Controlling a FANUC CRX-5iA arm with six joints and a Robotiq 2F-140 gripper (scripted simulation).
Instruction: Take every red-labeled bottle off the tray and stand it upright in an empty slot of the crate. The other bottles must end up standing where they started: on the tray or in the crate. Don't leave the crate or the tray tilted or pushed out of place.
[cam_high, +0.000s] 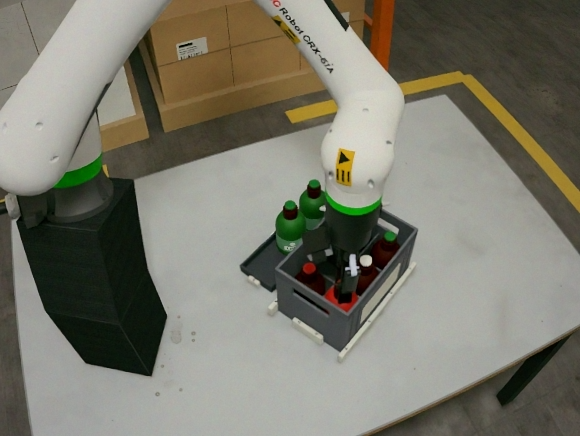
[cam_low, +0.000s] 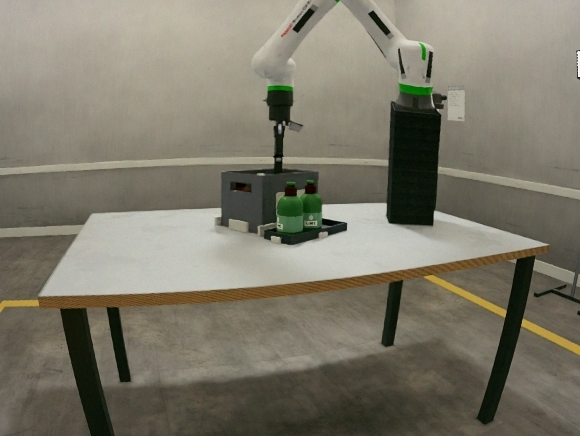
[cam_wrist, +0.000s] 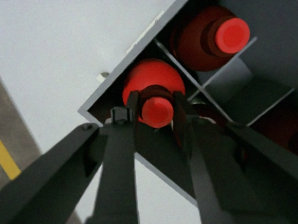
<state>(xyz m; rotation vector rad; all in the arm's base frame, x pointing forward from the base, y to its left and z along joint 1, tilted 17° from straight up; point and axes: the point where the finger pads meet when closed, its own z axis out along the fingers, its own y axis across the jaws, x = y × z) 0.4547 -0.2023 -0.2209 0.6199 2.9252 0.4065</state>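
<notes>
My gripper is now 8 cm above the red-labeled bottle. Also, from my hand: dark tray: 25 cm to the left, 17 cm below, 2 cm ahead; then grey crate: 10 cm below, 8 cm to the left, 6 cm ahead.
</notes>
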